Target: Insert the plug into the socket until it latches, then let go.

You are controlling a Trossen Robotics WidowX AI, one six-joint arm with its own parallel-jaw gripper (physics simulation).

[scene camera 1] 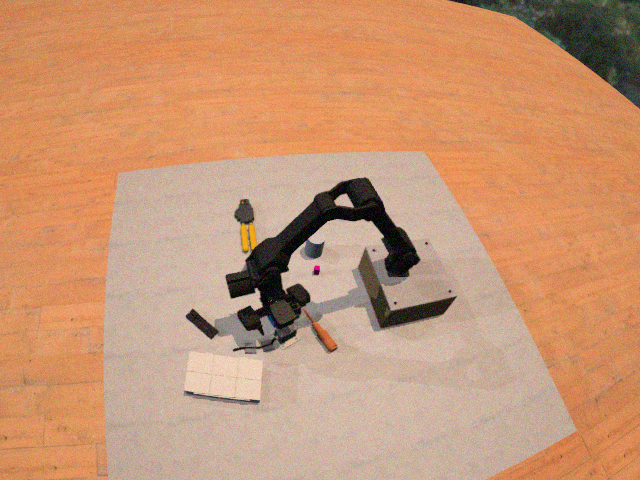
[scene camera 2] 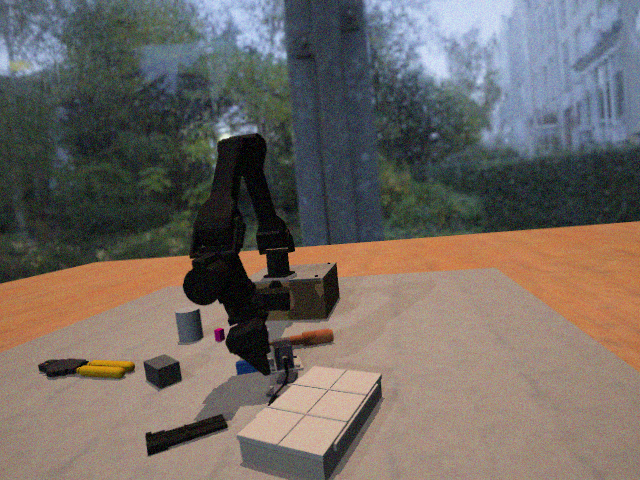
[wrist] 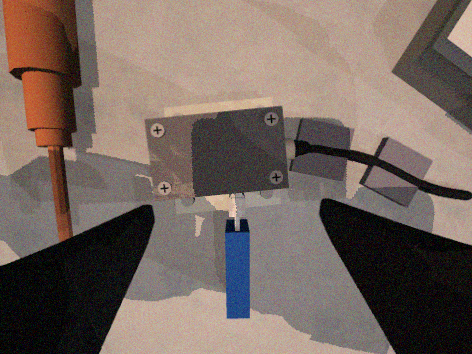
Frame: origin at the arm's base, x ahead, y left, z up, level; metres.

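Seen in the pictures: gripper, fingertip midpoint: [scene camera 1: 277, 327] [scene camera 2: 268, 363] [wrist: 237, 209]; arm's base, link origin: [scene camera 1: 396, 267] [scene camera 2: 279, 275].
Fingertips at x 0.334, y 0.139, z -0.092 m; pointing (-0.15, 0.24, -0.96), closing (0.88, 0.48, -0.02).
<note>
Offsets run from my fingertips to a thing's top centre. "spot": to the spot under its first point.
The socket is a grey box {0.024 m left, 0.016 m back, 0.032 m up} [scene camera 1: 285, 334] [scene camera 2: 284, 357] [wrist: 225, 152] with a screwed top plate, on a pale base. The plug has a blue body {0.020 m right, 0.010 m ahead, 0.009 m up} [scene camera 1: 271, 320] [scene camera 2: 245, 367] [wrist: 237, 275] and a thin metal tip that points at the socket's front face. In the wrist view the tip reaches the edge of the socket's top plate; its front end is hidden there, and how deep it sits or whether it is latched cannot be told. My gripper [wrist: 237, 209] is open, its two black fingers wide apart on either side of the plug, touching neither side of it.
An orange screwdriver {0.004 m left, 0.109 m back, 0.015 m up} [scene camera 1: 324, 336] [scene camera 2: 316, 337] [wrist: 45, 75] lies beside the socket. A black cable {spot: 0.055 m left, 0.042 m ahead, 0.006 m down} [wrist: 350, 153] leaves its other side over two purplish blocks. Near are a tiled box {0.153 m left, 0.142 m ahead, 0.023 m up} [scene camera 1: 223, 376] [scene camera 2: 330, 405] and dark bar {0.007 m right, 0.207 m ahead, 0.003 m up} [scene camera 1: 201, 323] [scene camera 2: 186, 434]; farther off, pliers [scene camera 1: 244, 211] [scene camera 2: 105, 368] and a grey cylinder {0.273 m right, 0.119 m back, 0.058 m up} [scene camera 1: 314, 248] [scene camera 2: 189, 325].
</note>
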